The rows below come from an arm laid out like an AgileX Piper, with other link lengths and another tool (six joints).
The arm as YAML. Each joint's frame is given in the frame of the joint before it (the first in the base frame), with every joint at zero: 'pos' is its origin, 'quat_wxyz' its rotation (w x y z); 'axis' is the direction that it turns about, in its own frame. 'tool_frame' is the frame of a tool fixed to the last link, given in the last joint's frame.
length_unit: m
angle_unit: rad
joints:
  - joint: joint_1
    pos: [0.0, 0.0, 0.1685]
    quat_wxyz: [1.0, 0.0, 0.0, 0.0]
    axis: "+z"
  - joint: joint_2
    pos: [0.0, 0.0, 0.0]
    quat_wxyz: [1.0, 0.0, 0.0, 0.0]
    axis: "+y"
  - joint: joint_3
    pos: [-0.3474, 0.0, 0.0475]
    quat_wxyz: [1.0, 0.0, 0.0, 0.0]
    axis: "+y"
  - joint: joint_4
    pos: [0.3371, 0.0, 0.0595]
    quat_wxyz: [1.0, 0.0, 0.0, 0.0]
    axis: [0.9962, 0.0, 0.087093]
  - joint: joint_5
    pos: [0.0, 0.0, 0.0]
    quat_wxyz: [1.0, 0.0, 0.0, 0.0]
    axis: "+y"
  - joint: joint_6
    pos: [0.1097, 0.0, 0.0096]
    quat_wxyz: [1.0, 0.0, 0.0, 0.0]
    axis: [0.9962, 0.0, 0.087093]
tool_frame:
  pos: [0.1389, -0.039, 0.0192]
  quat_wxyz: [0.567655, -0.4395, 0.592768, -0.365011]
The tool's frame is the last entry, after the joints.
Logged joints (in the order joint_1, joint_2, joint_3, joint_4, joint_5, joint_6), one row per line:
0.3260, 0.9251, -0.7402, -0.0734, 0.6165, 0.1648
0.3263, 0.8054, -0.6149, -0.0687, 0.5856, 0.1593
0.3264, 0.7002, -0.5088, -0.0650, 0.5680, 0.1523
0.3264, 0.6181, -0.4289, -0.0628, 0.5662, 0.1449
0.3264, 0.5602, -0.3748, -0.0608, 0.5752, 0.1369
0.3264, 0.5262, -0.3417, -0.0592, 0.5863, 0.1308
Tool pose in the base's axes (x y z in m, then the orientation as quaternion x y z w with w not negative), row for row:
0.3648, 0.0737, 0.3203, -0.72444, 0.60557, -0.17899, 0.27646
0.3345, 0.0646, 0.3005, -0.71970, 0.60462, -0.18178, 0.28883
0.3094, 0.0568, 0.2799, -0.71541, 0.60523, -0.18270, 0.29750
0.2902, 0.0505, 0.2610, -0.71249, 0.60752, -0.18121, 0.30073
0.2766, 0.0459, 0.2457, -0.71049, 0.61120, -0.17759, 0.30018
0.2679, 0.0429, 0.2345, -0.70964, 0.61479, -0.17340, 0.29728
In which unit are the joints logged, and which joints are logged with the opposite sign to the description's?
The joints are logged in radians. Opposite sign: joint_6.
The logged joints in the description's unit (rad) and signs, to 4 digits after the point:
0.3260, 0.9251, -0.7402, -0.0734, 0.6165, -0.1648
0.3263, 0.8054, -0.6149, -0.0687, 0.5856, -0.1593
0.3264, 0.7002, -0.5088, -0.0650, 0.5680, -0.1523
0.3264, 0.6181, -0.4289, -0.0628, 0.5662, -0.1449
0.3264, 0.5602, -0.3748, -0.0608, 0.5752, -0.1369
0.3264, 0.5262, -0.3417, -0.0592, 0.5863, -0.1308

